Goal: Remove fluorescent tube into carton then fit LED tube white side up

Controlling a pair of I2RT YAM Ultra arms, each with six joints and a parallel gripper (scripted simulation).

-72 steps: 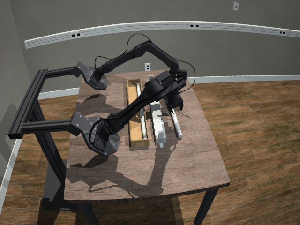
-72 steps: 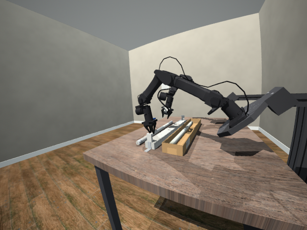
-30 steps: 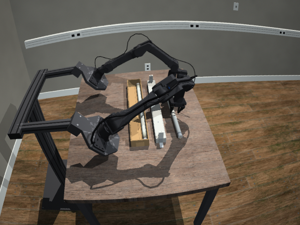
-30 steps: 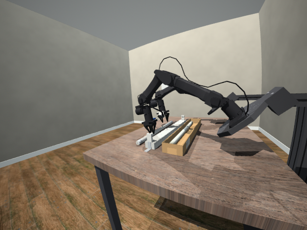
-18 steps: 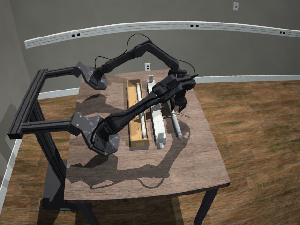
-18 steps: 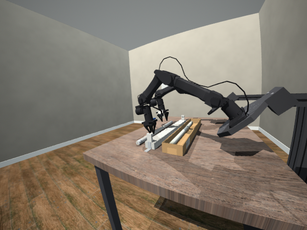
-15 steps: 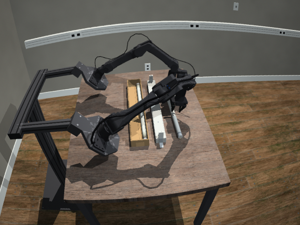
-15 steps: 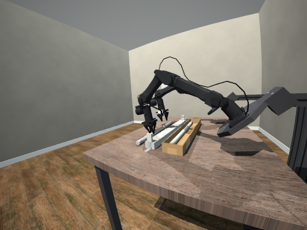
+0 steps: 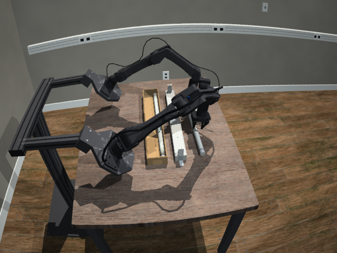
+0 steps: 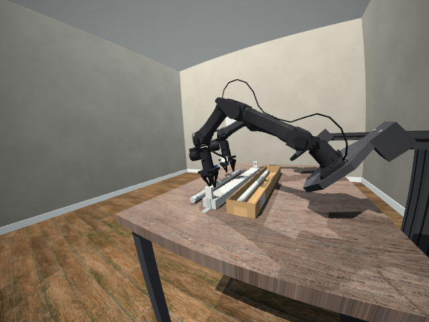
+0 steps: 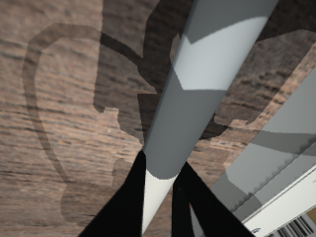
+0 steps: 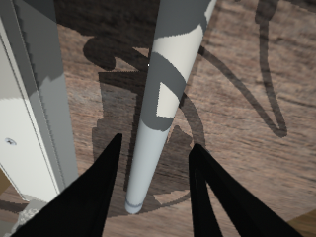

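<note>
The LED tube lies 1 cm ahead of my right hand, 12 cm to the left of it and 4 cm below it. Also, from my right hand: old fluorescent tube: 19 cm behind, 14 cm to the left, 3 cm below; then light fixture: 10 cm behind, 13 cm to the left; then carton: 22 cm behind, 15 cm to the left, 2 cm below.
The LED tube lies 120 mm to the right of my left hand, 10 mm below it and 10 mm behind it. Round my left hand: old fluorescent tube 210 mm behind, 100 mm to the right; then light fixture 120 mm behind, 110 mm to the right, 30 mm above; then carton 240 mm behind, 90 mm to the right, 10 mm above.
</note>
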